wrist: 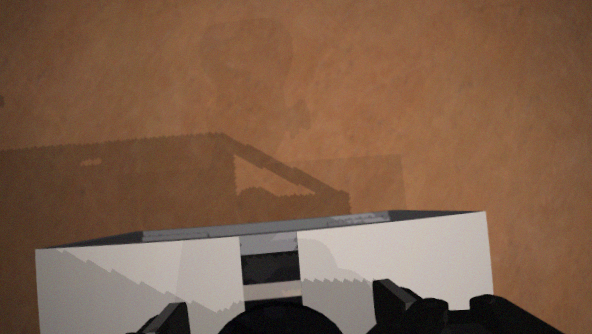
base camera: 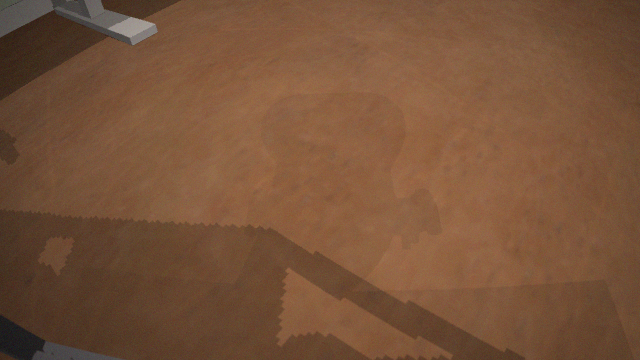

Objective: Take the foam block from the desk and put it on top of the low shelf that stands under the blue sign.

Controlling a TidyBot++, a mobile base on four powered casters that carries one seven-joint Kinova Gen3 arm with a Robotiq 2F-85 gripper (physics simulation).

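Places are measured from the arm's base along level axes (x left, y back, z up), in millimetres.
Where they show: gripper, fingertip midpoint: (wrist: 282,313).
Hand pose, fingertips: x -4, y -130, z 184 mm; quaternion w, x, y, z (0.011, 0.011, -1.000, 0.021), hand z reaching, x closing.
Note:
After its pixels a point has its place.
My gripper (wrist: 282,313) {x -4, y -130, z 184 mm} is open and empty at the bottom of the wrist view, its two black fingers wide apart above the white top of my own base. The gripper does not show in the base camera view. The foam block, the low shelf and the blue sign do not show in either view. A pale grey furniture foot (base camera: 132,30) stands on the floor at the top left of the base camera view; I cannot tell whether it belongs to the desk.
The brown floor (base camera: 330,65) {x 32, y -711, z -396 mm} (wrist: 450,100) {x -463, y -396, z -397 mm} carries shadows of my base and arm. A darker brown strip (base camera: 30,65) and a pale edge lie at the top left of the base camera view. My base's white top (wrist: 425,255) fills the lower wrist view.

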